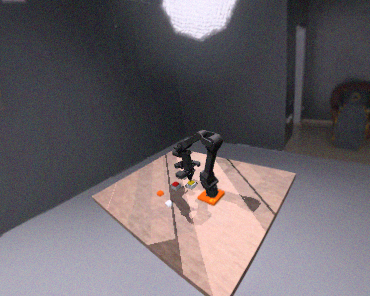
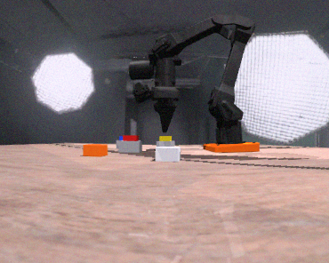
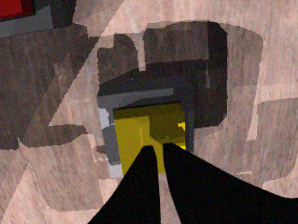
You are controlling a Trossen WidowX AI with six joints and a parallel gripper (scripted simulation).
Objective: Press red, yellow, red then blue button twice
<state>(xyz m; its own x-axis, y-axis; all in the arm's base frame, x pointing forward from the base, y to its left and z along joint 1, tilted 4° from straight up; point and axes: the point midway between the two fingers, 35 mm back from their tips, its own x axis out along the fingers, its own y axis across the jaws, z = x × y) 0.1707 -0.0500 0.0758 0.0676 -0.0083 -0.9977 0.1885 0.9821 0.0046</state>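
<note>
My gripper tip is 2 cm above the yellow button. Also, from my gripper tip: blue button: 11 cm ahead, 8 cm to the right, 2 cm below; then red button: 9 cm ahead, 5 cm to the left, 2 cm below; then orange block: 15 cm to the left, 15 cm ahead, 4 cm below.
</note>
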